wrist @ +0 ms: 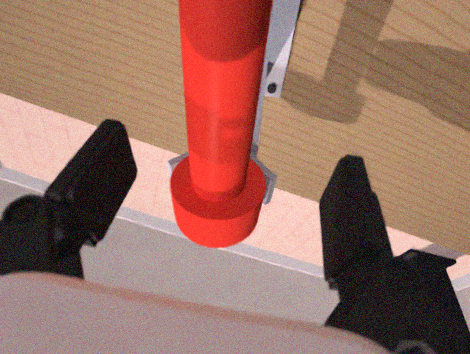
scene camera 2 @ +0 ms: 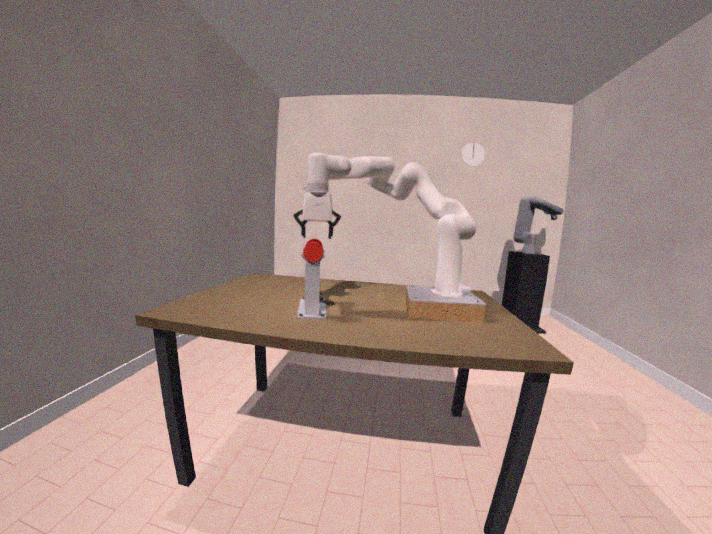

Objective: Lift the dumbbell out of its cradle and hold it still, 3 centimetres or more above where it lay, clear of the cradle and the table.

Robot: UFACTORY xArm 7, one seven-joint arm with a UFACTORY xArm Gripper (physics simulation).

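Pixels of known places: gripper, fingertip midpoint: (wrist: 228, 162) (scene camera 2: 316, 238); arm's base, link origin: (scene camera 2: 446, 293).
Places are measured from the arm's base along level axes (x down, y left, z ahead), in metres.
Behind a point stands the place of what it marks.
Note:
The red dumbbell (scene camera 2: 313, 251) @[x -0.161, y 0.184, z 0.506 m] (wrist: 218, 110) @[x -0.178, y 0.083, z 0.523 m] rests in its grey cradle (scene camera 2: 312, 288) @[x -0.036, y 0.182, z 0.506 m] (wrist: 270, 187) @[x -0.149, y 0.154, z 0.474 m], a post with a base plate on the table (scene camera 2: 356, 336) @[x 0.066, y 0.321, z 0.347 m] (wrist: 75, 65) @[x 0.066, y 0.237, z 0.761 m]. In scene camera 2 one round end of the dumbbell faces the camera. My gripper (scene camera 2: 316, 236) @[x -0.200, y 0.092, z 0.512 m] (wrist: 228, 162) @[x -0.200, y 0.092, z 0.512 m] is open and empty, pointing down above the dumbbell. In the wrist view the dumbbell's bar runs up from between the two black fingers, and one thick end shows between them, apart from both. The dumbbell's other end is outside the wrist view.
The arm's base stands on a wooden block (scene camera 2: 445, 310) @[x 0.028, y 0.135, z 0.039 m] at the right of the table. A second grey arm (scene camera 2: 524, 221) stands on a black pedestal (scene camera 2: 525, 287) beyond the table at the right. Walls surround the area.

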